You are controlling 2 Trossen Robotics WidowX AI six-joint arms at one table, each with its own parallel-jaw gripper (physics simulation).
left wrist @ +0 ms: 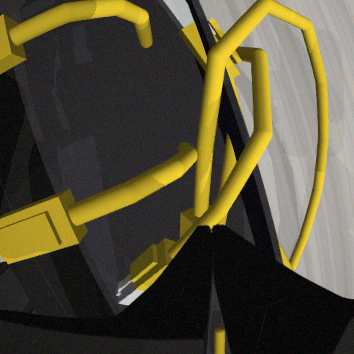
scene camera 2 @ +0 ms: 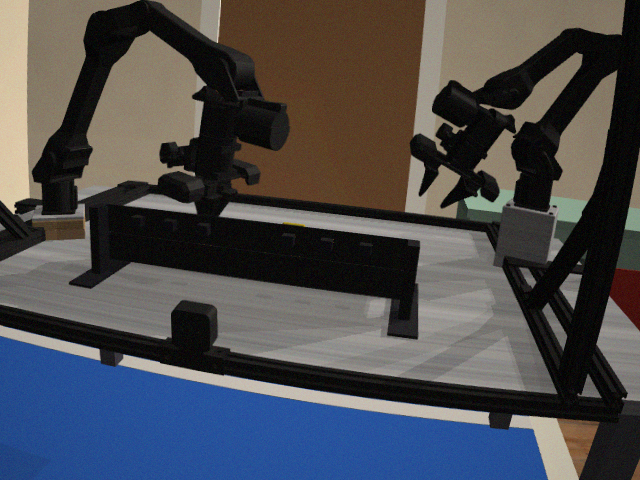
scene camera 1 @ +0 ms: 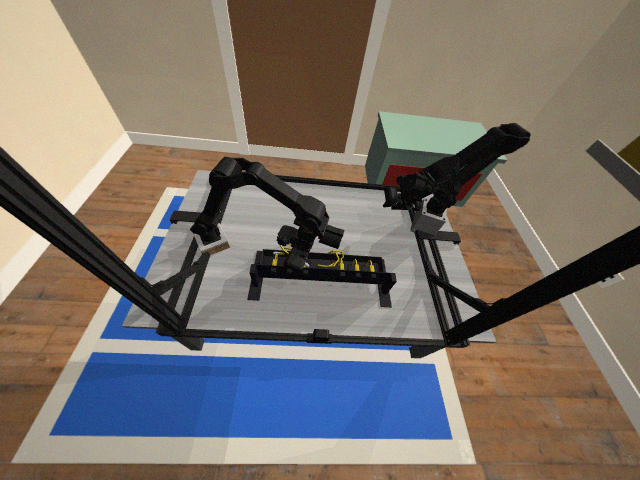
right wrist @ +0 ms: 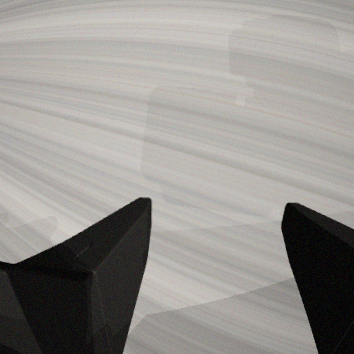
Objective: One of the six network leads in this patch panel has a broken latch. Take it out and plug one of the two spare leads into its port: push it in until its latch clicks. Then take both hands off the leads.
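Places are measured from the left arm's base along level axes (x back, y right, z up), in metres.
Pixels of known places: left gripper, fingertip midpoint: [left wrist: 209, 236] [scene camera 1: 299, 256]; right gripper, fingertip midpoint: [scene camera 2: 430, 201] [scene camera 1: 387, 207] [right wrist: 219, 212]; left arm's base at its link origin: [scene camera 2: 59, 210] [scene camera 1: 210, 236]; right arm's base at its link origin: [scene camera 2: 532, 206] [scene camera 1: 434, 209].
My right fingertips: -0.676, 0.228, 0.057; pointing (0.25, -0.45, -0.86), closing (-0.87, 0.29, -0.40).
For each thing: its top centre in the pictures, then the offset to it from my right fingertips, as dx, dy, dz. "*": a spot on its surface instead.
- black patch panel at its top centre: [scene camera 2: 251, 216] [scene camera 1: 324, 263] +0.383, +0.107, +0.008
- yellow plug at a spot on its surface: [left wrist: 187, 218] * +0.439, +0.023, -0.053
- black frame rail at a spot on its surface: [scene camera 2: 363, 386] [scene camera 1: 379, 343] * +0.338, +0.400, -0.107
The black patch panel [scene camera 1: 366, 278] [scene camera 2: 280, 259] stands across the middle of the table, with yellow leads [scene camera 1: 340, 260] plugged into its top. My left gripper [scene camera 1: 297, 263] [scene camera 2: 211, 209] [left wrist: 209, 236] is shut, with nothing between its fingers. Its closed tips press down onto a yellow plug [left wrist: 187, 218] in the panel. Another plug [left wrist: 35, 230] sits at the left of the left wrist view, and a small one [left wrist: 149, 261] lies beside the fingers. Looped yellow cables [left wrist: 319, 140] arch above. My right gripper [scene camera 1: 390, 199] [scene camera 2: 436, 196] [right wrist: 219, 212] is open and empty, high over bare table at the right.
A black frame rail [scene camera 1: 375, 339] [scene camera 2: 366, 381] rings the table, with a small black block [scene camera 2: 194, 324] on its front. A green cabinet [scene camera 1: 413, 138] stands behind at the right. A grey mount box [scene camera 2: 525, 238] sits at the right arm's base.
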